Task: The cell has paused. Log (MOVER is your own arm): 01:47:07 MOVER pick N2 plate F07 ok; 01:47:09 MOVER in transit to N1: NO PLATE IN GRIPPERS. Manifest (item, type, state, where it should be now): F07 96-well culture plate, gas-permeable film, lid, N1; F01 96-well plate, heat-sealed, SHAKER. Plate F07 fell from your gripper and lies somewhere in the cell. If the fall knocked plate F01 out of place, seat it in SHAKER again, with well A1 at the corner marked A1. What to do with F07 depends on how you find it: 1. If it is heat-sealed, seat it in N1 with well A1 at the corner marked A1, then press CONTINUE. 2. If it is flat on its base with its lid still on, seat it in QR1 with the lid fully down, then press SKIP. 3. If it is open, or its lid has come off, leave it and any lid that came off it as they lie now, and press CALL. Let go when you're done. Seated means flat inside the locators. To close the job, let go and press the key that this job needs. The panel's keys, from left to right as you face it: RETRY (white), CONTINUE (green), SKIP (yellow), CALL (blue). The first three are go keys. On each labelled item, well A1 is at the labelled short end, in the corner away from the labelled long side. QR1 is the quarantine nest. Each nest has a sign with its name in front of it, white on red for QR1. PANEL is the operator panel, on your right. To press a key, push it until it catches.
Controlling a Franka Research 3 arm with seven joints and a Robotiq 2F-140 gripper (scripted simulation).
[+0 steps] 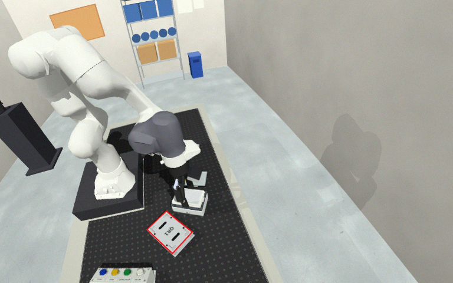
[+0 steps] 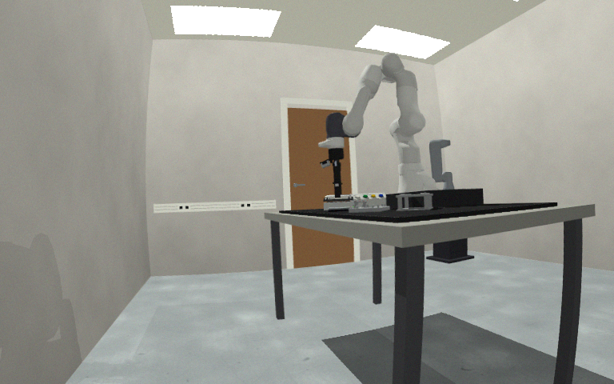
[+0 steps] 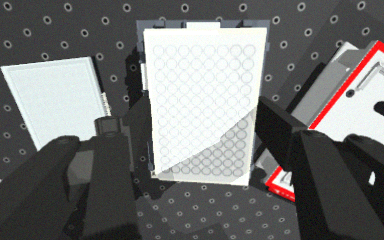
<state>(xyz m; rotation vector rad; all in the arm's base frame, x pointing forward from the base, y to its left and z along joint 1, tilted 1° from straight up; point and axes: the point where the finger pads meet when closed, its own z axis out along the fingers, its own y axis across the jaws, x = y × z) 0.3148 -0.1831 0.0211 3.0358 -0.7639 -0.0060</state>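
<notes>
Now: the white 96-well plate 2 cm below my hand. Also, from my hand: pale flat rectangular piece: 14 cm to the left, 7 cm below, 4 cm ahead; white retry key: 27 cm to the right, 24 cm behind, 2 cm below; green continue key: 29 cm behind, 26 cm to the right, 2 cm below.
</notes>
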